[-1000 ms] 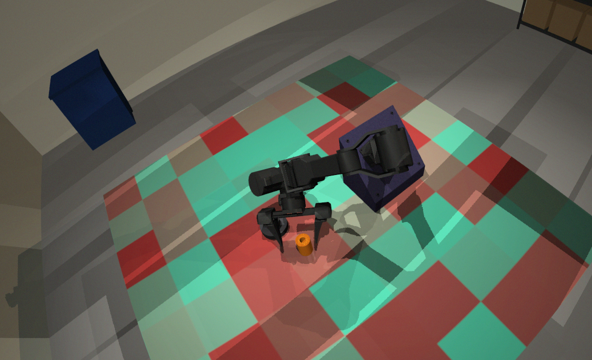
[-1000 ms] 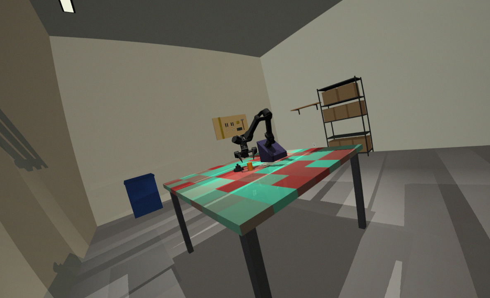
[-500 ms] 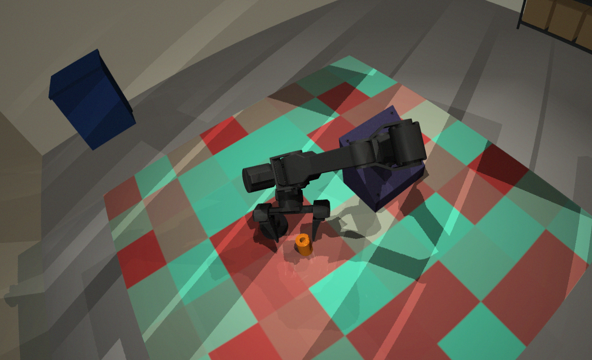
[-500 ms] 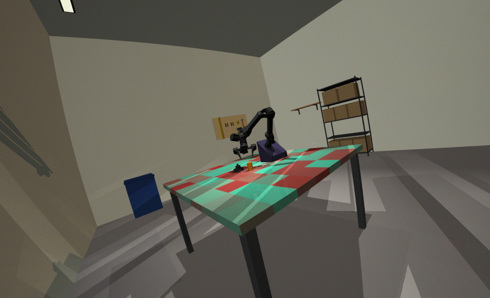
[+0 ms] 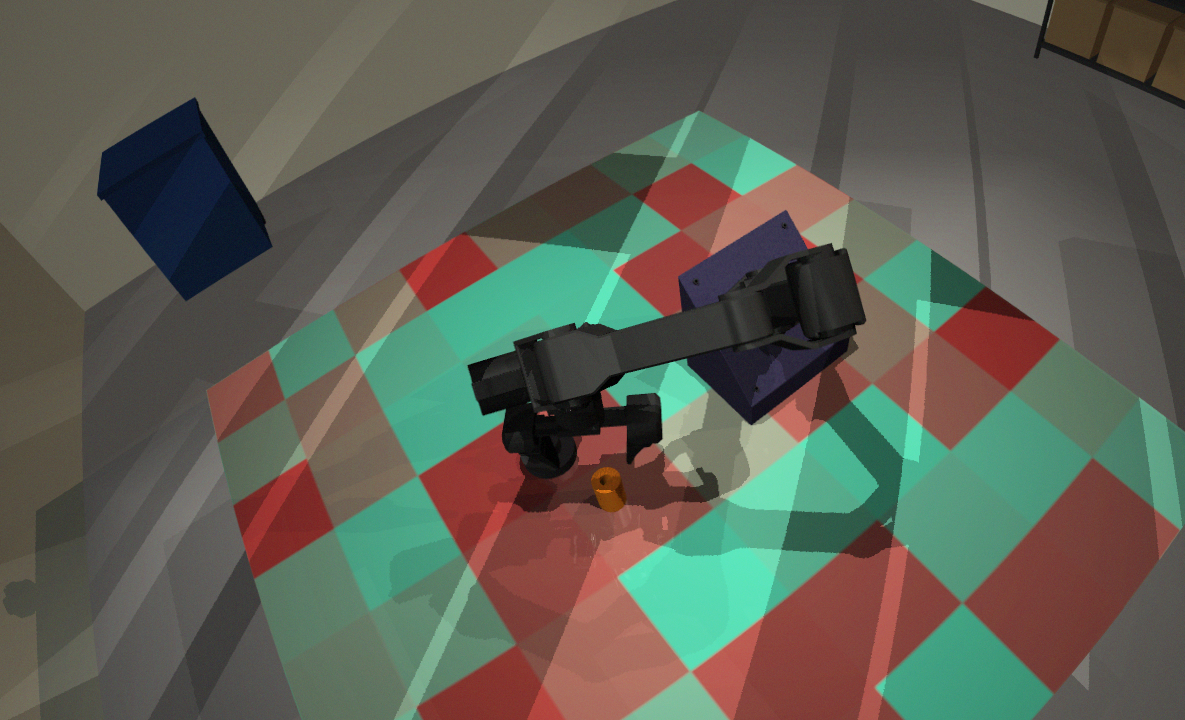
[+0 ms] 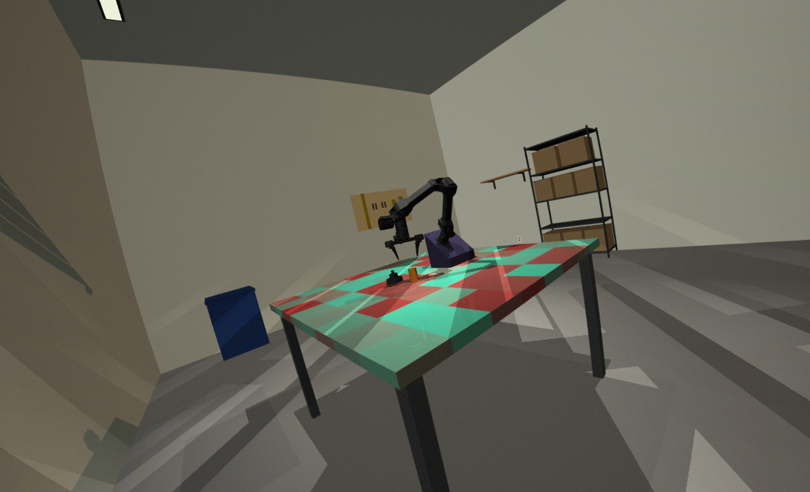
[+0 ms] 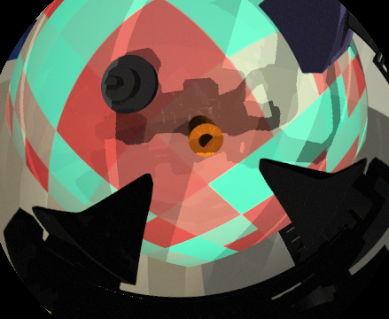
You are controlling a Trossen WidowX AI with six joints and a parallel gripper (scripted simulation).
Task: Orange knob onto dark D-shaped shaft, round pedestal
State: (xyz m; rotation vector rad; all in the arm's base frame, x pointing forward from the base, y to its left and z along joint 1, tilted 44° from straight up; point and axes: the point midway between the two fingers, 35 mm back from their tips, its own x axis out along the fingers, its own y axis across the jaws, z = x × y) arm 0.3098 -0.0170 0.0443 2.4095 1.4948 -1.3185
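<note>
My gripper tip is 1 cm past the orange knob and 8 cm above it. Also, from my gripper tip: round dark pedestal 1 cm ahead, 12 cm to the right, 8 cm below.
</note>
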